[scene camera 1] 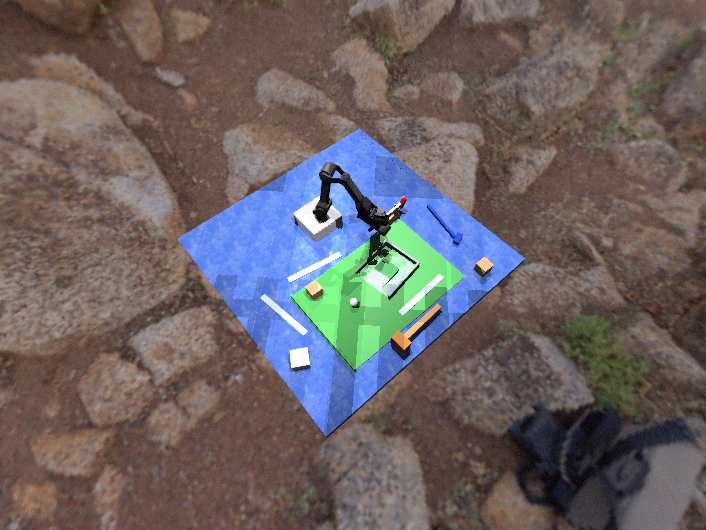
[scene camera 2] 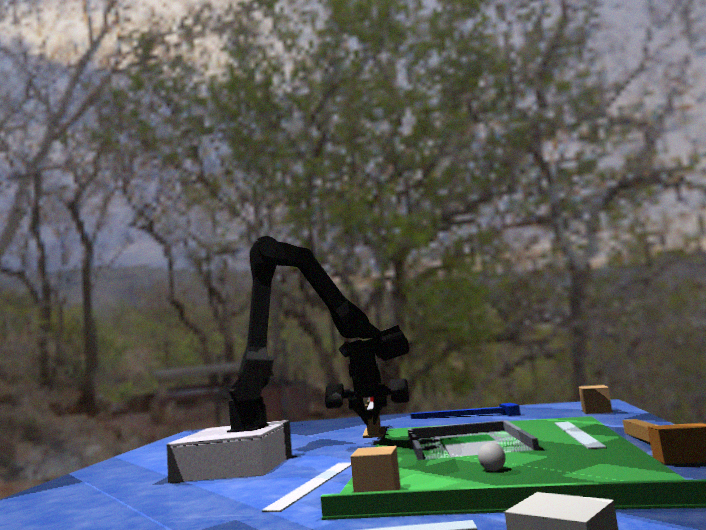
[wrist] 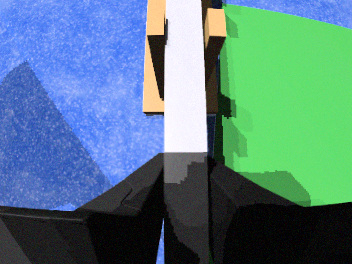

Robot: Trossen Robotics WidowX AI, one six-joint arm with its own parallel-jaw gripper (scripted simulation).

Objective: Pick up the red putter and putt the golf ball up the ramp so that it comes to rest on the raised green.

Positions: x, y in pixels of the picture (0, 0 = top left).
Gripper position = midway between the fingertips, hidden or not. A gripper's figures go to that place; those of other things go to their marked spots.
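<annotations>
The marked spots on a blue putter (scene camera 2: 509, 409) and a green mat (scene camera 2: 561, 459) are 0.57 m apart. The green mat is 1.12 m from the lens. My gripper (scene camera 2: 370, 423) is 1.46 m from the lens, and the blue putter is 1.67 m from the lens.
</annotations>
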